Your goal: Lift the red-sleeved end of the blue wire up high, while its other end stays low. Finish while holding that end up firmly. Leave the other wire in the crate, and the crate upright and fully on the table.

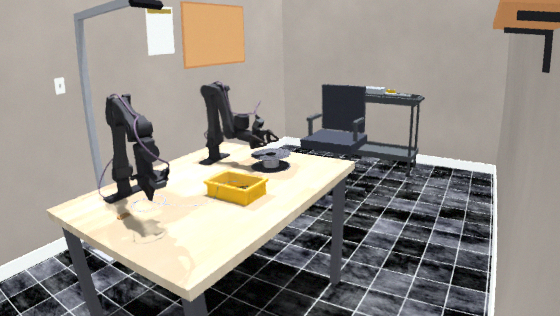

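Seen in the pictures: left gripper, fingertip midpoint: [272,142]; right gripper, fingertip midpoint: [150,200]; left arm's base, origin of the base link: [214,159]; right arm's base, origin of the base link: [125,194].
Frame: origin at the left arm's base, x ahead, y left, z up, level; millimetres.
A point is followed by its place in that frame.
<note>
The yellow crate [230,193] {x 423, y -397, z 36 mm} stands upright on the wooden table [240,232] {x 604, y -581, z 0 mm}. A thin pale-blue wire [185,205] {x 348, y -601, z 50 mm} runs over the crate's rim and makes a loop around my right fingertips, left of the crate; a loop-shaped shadow lies below it on the table. My right gripper [151,198] {x 304, y -698, z 97 mm} points down, its fingers closed, and appears shut on the blue wire. The red sleeve is too small to make out. Dark wire [243,186] {x 415, y -299, z 29 mm} shows inside the crate. My left gripper [266,141] {x 398, y -30, z 151 mm} is open, above the spool behind the crate.
A dark spool [270,162] {x 357, y 8, z 33 mm} stands behind the crate near the table's back edge. A small orange-brown piece [123,216] {x 150, y -730, z 8 mm} lies at the table's left. A grey lamp post [86,100] {x -887, y -234, z 346 mm} rises behind my right arm. A chair [343,107] and a cart [395,96] stand beyond the table.
</note>
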